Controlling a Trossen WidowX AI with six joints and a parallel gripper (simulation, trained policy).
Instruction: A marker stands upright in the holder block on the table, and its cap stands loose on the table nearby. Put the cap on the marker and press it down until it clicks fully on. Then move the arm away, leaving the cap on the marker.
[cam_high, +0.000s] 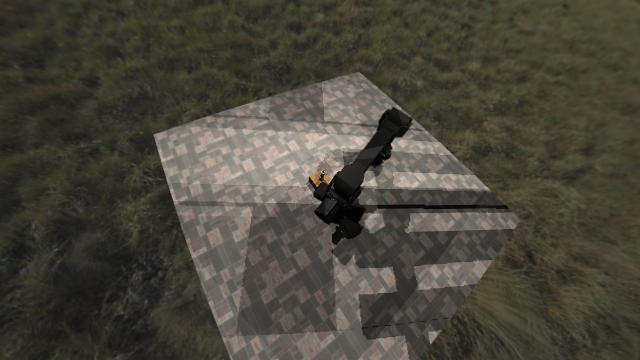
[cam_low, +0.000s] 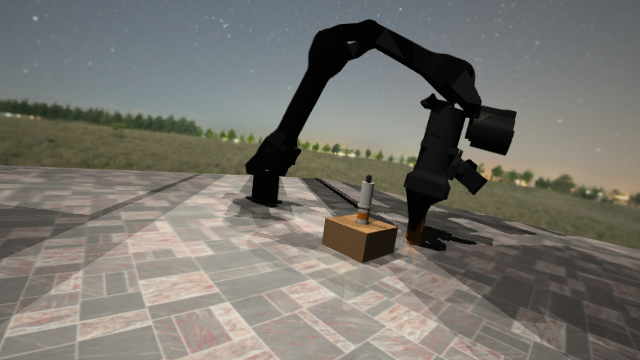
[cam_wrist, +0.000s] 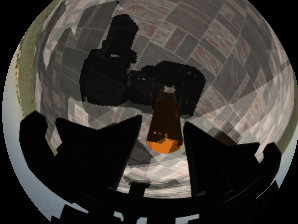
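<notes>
The grey marker is 10 mm behind my gripper tip, 130 mm to the right of it and 60 mm above it. Also, from my gripper tip: holder block 10 mm behind, 130 mm to the right; then orange cap right at my gripper tip.
</notes>
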